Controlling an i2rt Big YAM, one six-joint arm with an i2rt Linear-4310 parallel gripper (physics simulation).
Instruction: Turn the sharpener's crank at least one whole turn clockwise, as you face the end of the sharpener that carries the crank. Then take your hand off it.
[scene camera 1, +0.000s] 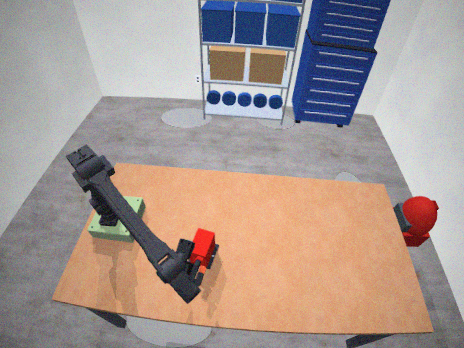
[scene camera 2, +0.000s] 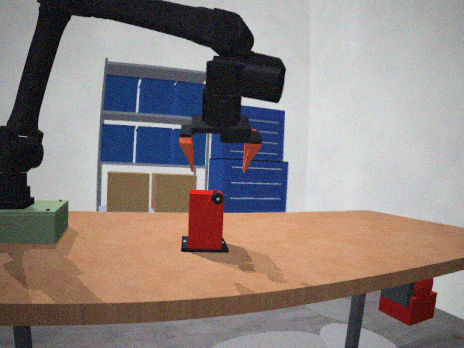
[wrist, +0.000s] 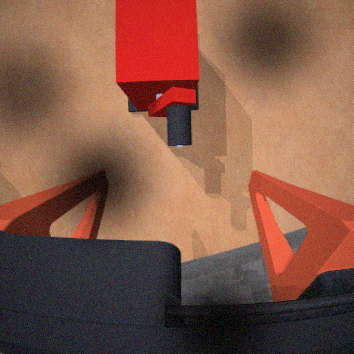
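Seen in the pictures: gripper, fingertip midpoint: (scene camera 2: 218, 170) (wrist: 177, 177); arm's base at its link origin: (scene camera 1: 111, 215) (scene camera 2: 13, 205).
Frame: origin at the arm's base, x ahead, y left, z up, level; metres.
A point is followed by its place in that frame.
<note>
The red sharpener (scene camera 1: 203, 241) @[x 0.468, y -0.121, z 0.057 m] (scene camera 2: 204, 221) @[x 0.437, y -0.200, z 0.003 m] (wrist: 157, 40) @[x 0.457, y -0.145, z 0.058 m] stands upright on its dark base on the table. Its short red crank arm (wrist: 175, 97) shows at the near end in the wrist view. The crank's black handle (scene camera 2: 217, 198) @[x 0.449, y -0.242, z 0.056 m] (wrist: 179, 126) @[x 0.454, y -0.226, z 0.065 m] is at the upper right of the end face in the scene camera 2 view, with the arm slanting up to it. My gripper (scene camera 2: 219, 172) @[x 0.441, y -0.262, z 0.110 m] (wrist: 177, 177) @[x 0.441, y -0.262, z 0.110 m] is wide open and empty, above the sharpener's top and clear of the handle. The handle is hard to make out in the scene camera 1 view.
The arm's green base block (scene camera 1: 117, 231) @[x 0.060, y -0.083, z 0.002 m] (scene camera 2: 60, 222) @[x 0.123, y -0.023, z -0.034 m] stands at the table's left end. The wooden table (scene camera 1: 300, 250) @[x 0.909, y -0.075, z -0.070 m] (scene camera 2: 350, 240) @[x 0.872, y -0.168, z -0.070 m] has its front edge near the sharpener. A red machine (scene camera 1: 419, 215) (scene camera 2: 407, 305) stands off the right end. Blue drawers (scene camera 1: 335, 75) stand behind.
</note>
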